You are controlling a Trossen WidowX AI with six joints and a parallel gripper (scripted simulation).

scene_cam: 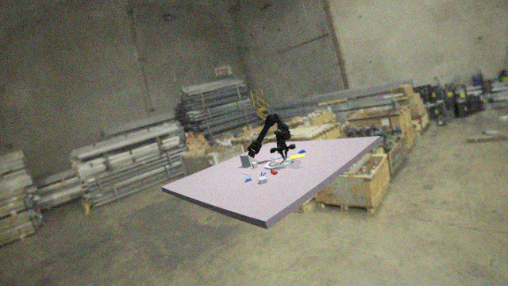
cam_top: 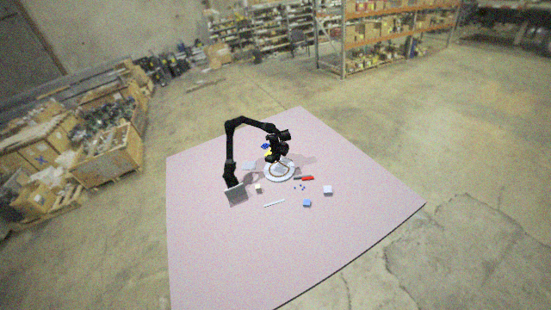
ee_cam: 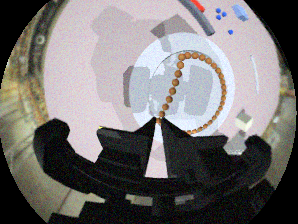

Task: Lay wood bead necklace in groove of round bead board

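Now: the yellow sheet 12 cm to the left of my gripper tip and 2 cm below it. From my gripper tip the other things lie so: cream cube: 19 cm behind, 16 cm to the right; then red-handled tool: 10 cm ahead, 20 cm to the right, 1 cm below; then grey plate: 19 cm behind, 8 cm to the left, 2 cm below.
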